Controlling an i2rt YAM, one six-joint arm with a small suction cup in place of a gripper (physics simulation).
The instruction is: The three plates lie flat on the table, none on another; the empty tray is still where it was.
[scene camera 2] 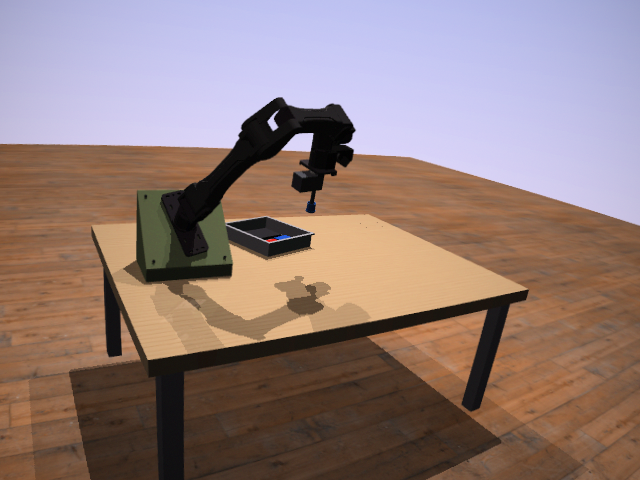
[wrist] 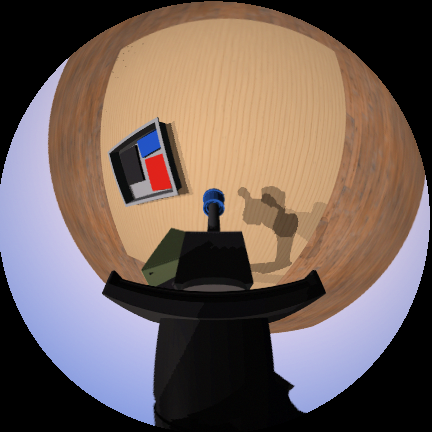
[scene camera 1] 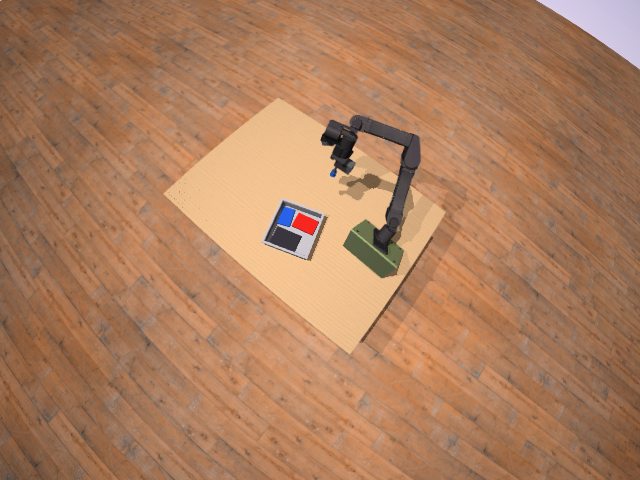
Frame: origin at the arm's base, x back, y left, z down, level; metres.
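Seen in the pictures: end effector, tool point: (scene camera 2: 310, 210) (wrist: 213, 197) (scene camera 1: 332, 174); arm's base, origin of the base link: (scene camera 2: 184, 223) (scene camera 1: 379, 241).
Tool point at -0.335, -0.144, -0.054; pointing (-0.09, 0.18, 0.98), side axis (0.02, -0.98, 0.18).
Offsets run from my tool point to a thing's top centre, as dx, dy, dz. Level surfaces: height alone.
A grey tray @(-0.038, +0.267, +0.138) (scene camera 1: 306, 247) (scene camera 2: 248, 245) (wrist: 141, 190) stands on the table @(dz +0.188) (scene camera 1: 232, 175) (scene camera 2: 413, 268) (wrist: 225, 100). Inside it lie a blue plate @(-0.110, +0.226, +0.174) (scene camera 1: 285, 216) (scene camera 2: 282, 237) (wrist: 149, 144), a larger red plate @(-0.010, +0.208, +0.174) (scene camera 1: 305, 223) (scene camera 2: 271, 240) (wrist: 158, 172) and a black plate @(-0.048, +0.326, +0.175) (scene camera 1: 285, 238) (wrist: 131, 165). They look flat and side by side, with part of the tray floor bare. In scene camera 2 the black plate is hard to tell from the dark tray. My gripper, a blue suction cup (scene camera 1: 332, 173) (scene camera 2: 310, 207) (wrist: 213, 195), hangs above the table to the side of the tray, open and holding nothing.
The green base block (scene camera 1: 368, 252) (scene camera 2: 155, 237) (wrist: 165, 250) carries the arm and stands on the table near the tray. The arm's shadow (scene camera 1: 361, 181) (scene camera 2: 305, 304) (wrist: 257, 210) falls on the table. Small dark specks show near one table corner.
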